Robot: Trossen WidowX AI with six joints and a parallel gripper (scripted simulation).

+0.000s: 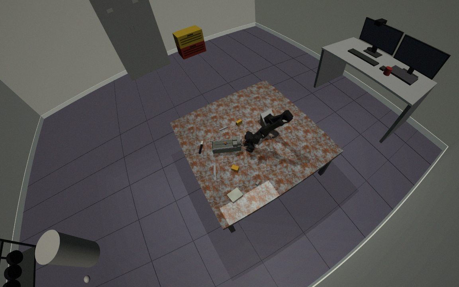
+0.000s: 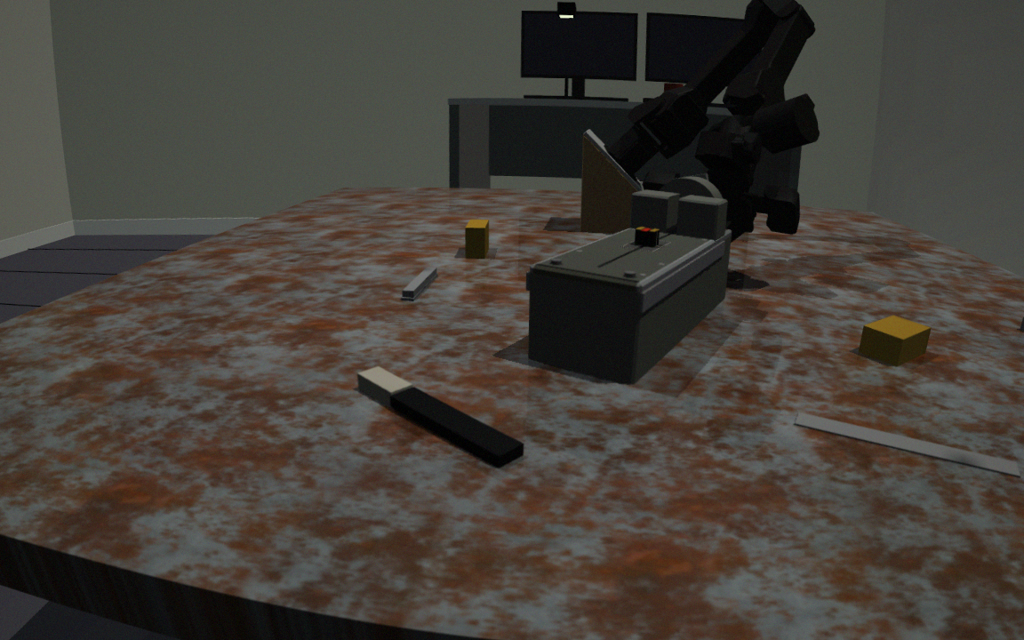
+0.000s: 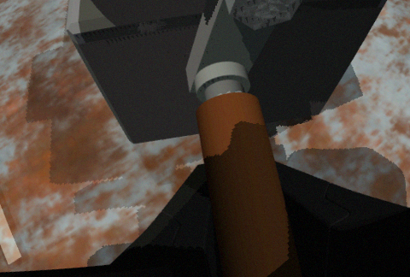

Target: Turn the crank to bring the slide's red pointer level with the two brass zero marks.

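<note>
Now: the brown crank handle 30 mm above my gripper tip, 10 mm to the left of it and 10 mm behind it. Round my gripper tip: red pointer 140 mm ahead, 90 mm to the right, 50 mm above; small grey bar 310 mm to the right, 30 mm below, 30 mm ahead; grey strip 360 mm ahead, 50 mm to the left, 30 mm below.
</note>
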